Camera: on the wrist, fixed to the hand. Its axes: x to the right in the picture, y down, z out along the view.
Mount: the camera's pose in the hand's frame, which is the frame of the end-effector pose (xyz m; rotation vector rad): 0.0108 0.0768 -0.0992 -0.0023 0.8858 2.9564
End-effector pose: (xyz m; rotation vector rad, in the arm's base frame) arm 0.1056 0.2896 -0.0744 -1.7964 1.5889 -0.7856
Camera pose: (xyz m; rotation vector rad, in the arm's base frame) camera -0.0180 0.2659 -0.0696 1.8716 2.2018 0.2597
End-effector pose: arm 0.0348 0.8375 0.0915 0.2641 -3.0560 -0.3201
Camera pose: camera 0.0190 0.8897 0.2050 -2.3351 -0.2575 0.1236
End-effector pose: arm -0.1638 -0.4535 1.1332 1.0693 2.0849 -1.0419
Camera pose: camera -0.1176 -0.3374 1.1489 2.4859 -0.7989 1.0787
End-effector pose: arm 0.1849 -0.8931 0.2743 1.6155 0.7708 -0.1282
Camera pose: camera 0.2011 -0.7977 0.3549 -1.1025 1.5014 -2.4673
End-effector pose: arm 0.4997 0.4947 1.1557 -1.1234 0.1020 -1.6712
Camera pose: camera 0.4841 0.4095 1.0643 0.5147 1.3640 0.8018
